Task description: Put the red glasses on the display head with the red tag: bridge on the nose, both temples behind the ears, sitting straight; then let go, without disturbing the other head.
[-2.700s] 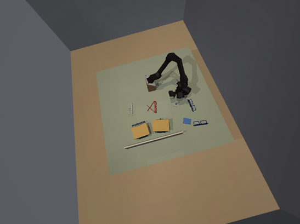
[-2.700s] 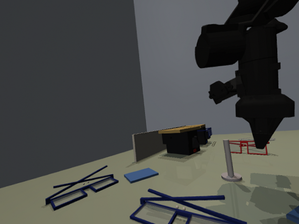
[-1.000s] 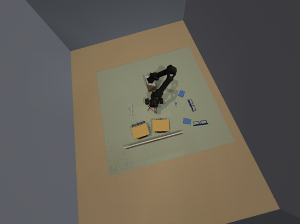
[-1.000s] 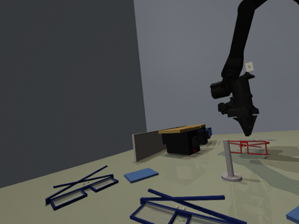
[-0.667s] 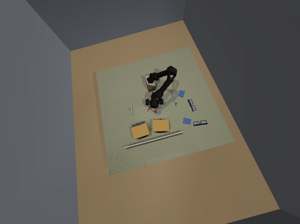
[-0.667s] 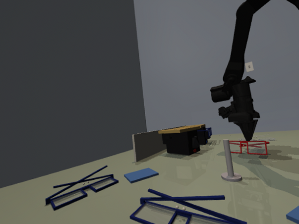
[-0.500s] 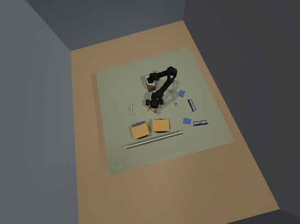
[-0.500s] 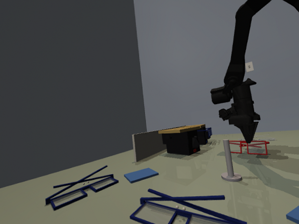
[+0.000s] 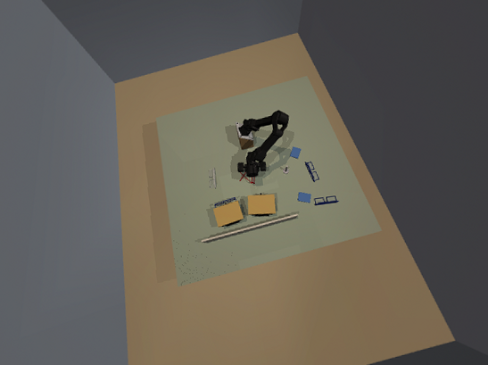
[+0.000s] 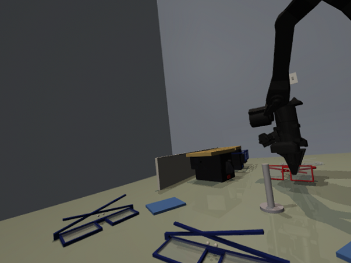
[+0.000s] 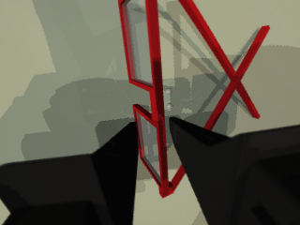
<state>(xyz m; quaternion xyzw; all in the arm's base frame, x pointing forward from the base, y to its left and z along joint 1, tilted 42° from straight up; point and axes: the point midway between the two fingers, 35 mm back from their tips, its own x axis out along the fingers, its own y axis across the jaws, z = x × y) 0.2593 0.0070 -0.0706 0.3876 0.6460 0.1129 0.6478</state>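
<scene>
Right now my gripper tip is 220 mm to the right of the round base and 80 mm short of it. From my gripper tip the other things lie so: long low board 360 mm ahead, 160 mm to the right, 40 mm above; then display head 250 mm to the right, 210 mm ahead, 40 mm above.
</scene>
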